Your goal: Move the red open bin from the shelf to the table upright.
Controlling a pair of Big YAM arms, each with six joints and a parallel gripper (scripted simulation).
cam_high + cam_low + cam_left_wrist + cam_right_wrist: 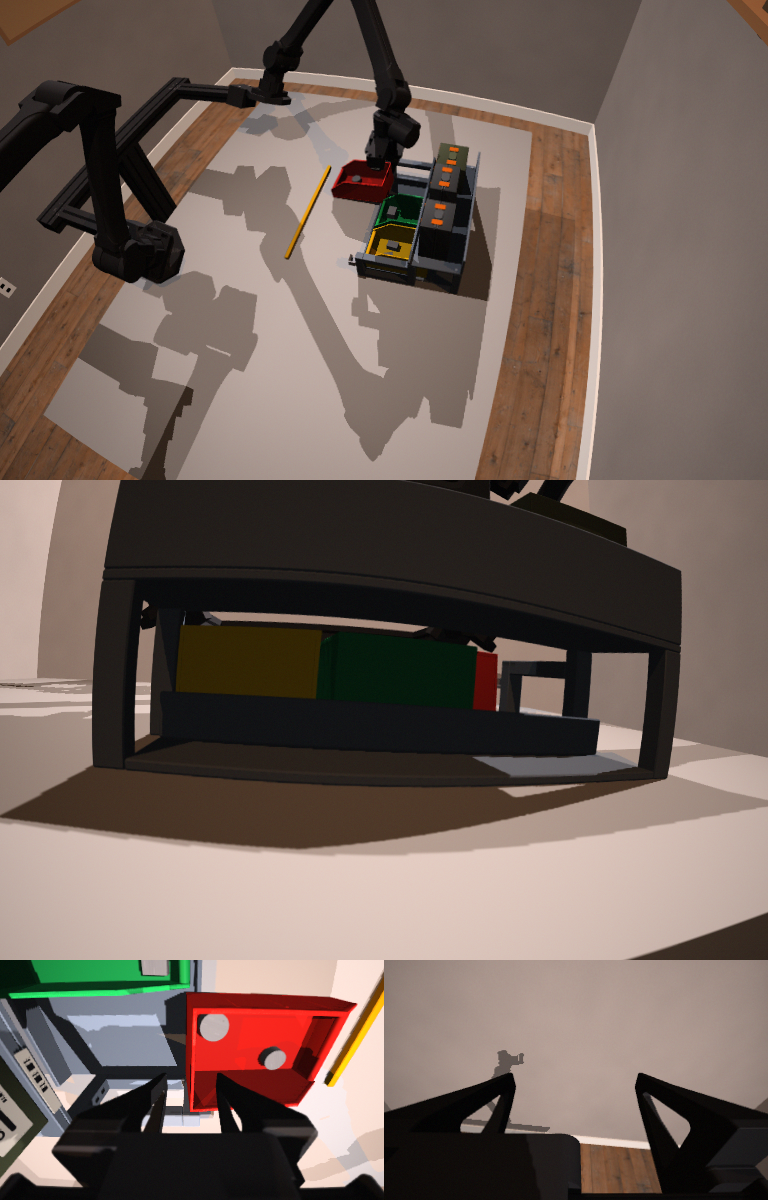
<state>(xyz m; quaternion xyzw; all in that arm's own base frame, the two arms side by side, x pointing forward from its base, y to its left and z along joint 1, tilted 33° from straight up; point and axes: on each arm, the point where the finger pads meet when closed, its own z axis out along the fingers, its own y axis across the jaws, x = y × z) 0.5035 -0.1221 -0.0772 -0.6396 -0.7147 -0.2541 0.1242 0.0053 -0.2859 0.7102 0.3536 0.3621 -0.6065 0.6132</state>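
My left gripper is now 80 mm past the red open bin and 70 mm above it. Round my left hand: grey shelf 120 mm ahead, 100 mm to the right, 40 mm below; then green bin 90 mm ahead, 100 mm to the right, 70 mm below.
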